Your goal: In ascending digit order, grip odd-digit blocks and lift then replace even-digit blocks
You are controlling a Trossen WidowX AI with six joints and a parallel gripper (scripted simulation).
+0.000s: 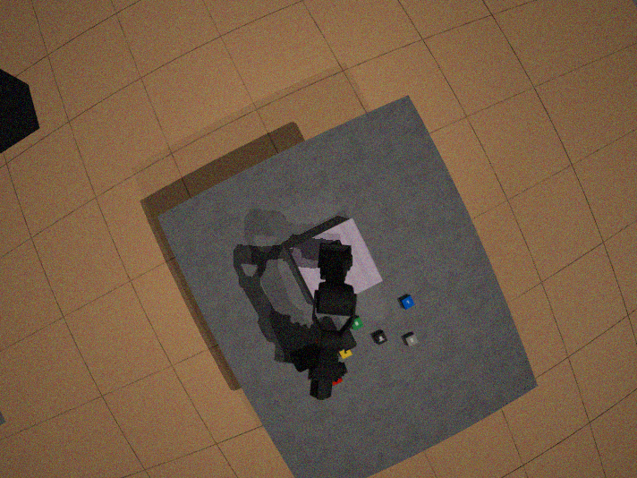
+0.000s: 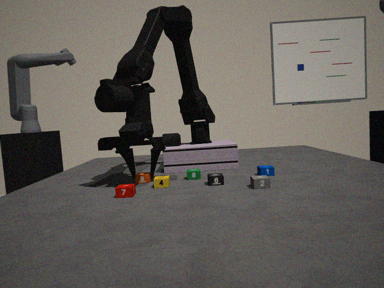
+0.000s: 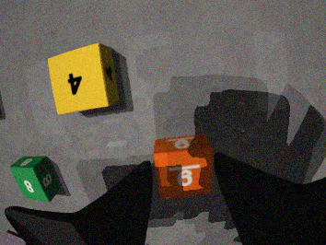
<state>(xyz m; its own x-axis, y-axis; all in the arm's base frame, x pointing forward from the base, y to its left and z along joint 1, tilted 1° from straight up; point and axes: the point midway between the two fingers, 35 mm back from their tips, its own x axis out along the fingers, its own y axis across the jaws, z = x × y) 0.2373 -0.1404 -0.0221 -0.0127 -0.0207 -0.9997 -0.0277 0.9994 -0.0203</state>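
Right now the orange 9 block is right at my gripper tip. From my gripper tip the other things lie so: red 7 block: 12 cm ahead, 1 cm to the right; then yellow 4 block: 6 cm ahead, 5 cm to the left; then green 8 block: 1 cm behind, 12 cm to the left.
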